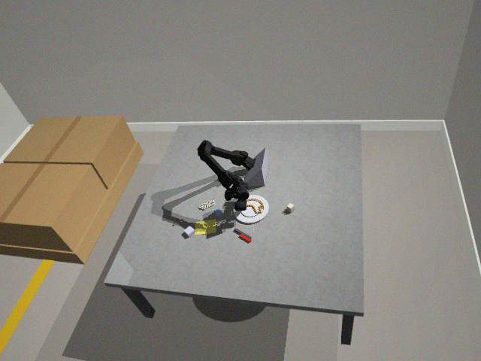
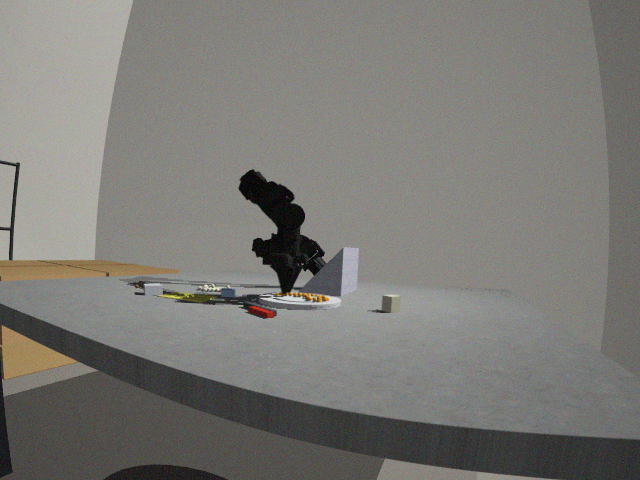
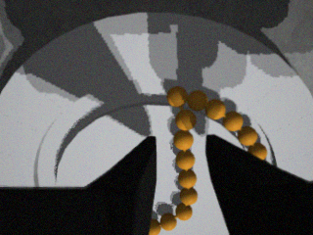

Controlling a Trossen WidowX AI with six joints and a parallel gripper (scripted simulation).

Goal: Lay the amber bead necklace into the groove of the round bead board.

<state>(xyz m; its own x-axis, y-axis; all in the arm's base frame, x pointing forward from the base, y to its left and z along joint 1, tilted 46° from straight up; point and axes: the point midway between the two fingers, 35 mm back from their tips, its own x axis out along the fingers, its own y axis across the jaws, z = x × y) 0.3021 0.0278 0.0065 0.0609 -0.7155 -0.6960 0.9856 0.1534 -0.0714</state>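
My gripper tip is 10 mm short of the round bead board, 40 mm to the right of it and 10 mm above it. From my gripper tip the other things lie so: blue cube: 50 mm ahead, 140 mm to the right, 10 mm below; then yellow sheet: 160 mm ahead, 190 mm to the right, 20 mm below; then red-handled tool: 190 mm ahead, 40 mm to the left, 10 mm below.
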